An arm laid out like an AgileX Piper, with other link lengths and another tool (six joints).
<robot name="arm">
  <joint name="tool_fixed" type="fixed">
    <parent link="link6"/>
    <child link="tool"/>
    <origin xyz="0.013 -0.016 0.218" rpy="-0.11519 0 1.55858"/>
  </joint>
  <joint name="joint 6" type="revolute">
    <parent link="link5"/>
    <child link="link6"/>
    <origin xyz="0 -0.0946 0" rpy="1.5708 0 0"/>
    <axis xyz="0 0 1"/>
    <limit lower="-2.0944" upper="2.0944"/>
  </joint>
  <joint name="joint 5" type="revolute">
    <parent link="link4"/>
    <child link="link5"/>
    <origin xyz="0 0 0" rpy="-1.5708 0 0"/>
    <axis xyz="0 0 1"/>
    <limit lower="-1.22" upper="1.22"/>
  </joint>
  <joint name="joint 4" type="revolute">
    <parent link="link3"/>
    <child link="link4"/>
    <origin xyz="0.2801 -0.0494 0" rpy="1.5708 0 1.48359"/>
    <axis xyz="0 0 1"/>
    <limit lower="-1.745" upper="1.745"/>
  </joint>
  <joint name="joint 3" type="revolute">
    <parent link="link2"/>
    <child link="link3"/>
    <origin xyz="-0.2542 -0.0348 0" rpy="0 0 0"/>
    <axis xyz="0 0 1"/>
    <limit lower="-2.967" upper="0"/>
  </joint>
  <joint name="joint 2" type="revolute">
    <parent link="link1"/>
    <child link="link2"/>
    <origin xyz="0 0 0" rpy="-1.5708 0 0"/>
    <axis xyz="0 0 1"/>
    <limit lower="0" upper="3.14"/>
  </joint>
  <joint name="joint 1" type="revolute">
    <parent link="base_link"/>
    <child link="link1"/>
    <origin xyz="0 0 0.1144" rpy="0 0 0"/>
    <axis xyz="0 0 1"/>
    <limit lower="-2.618" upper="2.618"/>
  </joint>
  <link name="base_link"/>
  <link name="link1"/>
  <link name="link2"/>
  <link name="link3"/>
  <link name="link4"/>
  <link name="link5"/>
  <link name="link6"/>
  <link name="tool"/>
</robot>
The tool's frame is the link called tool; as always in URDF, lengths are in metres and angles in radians.
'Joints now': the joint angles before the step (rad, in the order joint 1, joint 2, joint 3, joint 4, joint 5, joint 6). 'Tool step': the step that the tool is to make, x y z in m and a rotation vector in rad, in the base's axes. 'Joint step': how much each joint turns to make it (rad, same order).
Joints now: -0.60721, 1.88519, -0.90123, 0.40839, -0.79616, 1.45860
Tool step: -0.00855, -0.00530, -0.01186, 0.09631, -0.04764, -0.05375
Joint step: -0.00001, -0.00001, -0.00594, 0.07280, 0.04080, 0.04999
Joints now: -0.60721, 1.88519, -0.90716, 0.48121, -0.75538, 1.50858
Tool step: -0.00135, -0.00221, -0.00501, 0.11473, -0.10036, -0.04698
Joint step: 0.00001, 0.00000, -0.01409, 0.04646, 0.03969, 0.11595
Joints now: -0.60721, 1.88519, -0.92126, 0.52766, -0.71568, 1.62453
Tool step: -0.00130, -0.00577, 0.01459, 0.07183, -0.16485, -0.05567
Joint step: 0.00001, -0.00003, -0.00236, 0.01098, -0.03773, 0.17492
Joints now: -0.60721, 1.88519, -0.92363, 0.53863, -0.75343, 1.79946
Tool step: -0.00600, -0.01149, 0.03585, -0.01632, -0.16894, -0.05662
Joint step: 0.00001, -0.00001, -0.00184, 0.00275, -0.11156, 0.13608
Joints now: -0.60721, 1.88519, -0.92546, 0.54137, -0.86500, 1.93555
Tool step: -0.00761, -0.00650, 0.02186, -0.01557, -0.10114, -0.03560
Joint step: 0.00000, -0.00001, 0.00113, 0.01011, -0.07355, 0.07421
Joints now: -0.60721, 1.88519, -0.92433, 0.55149, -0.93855, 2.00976
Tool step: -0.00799, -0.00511, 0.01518, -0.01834, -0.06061, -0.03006
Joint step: 0.00000, 0.00000, 0.00000, 0.01600, -0.05336, 0.03441
